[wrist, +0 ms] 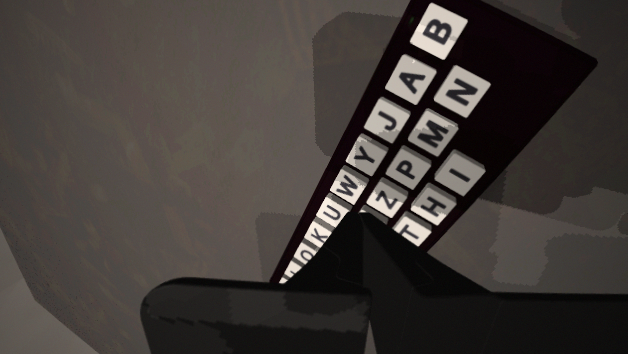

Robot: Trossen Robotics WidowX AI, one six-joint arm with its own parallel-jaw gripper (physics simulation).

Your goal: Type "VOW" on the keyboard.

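A dark keyboard with white letter keys runs diagonally in the wrist view, from the upper right down behind the fingers. The W key is in its left row, between the Y key and the U key. Part of the O key shows beside the left finger. A V key cannot be made out. My gripper is shut and empty. Its tips appear over the keyboard near the U and Z keys and hide the keys behind them; whether they touch a key cannot be told.
The Z key, T key and H key lie right of the fingertips. The A key and B key are near the top. A brownish table top with dark shadows surrounds the keyboard.
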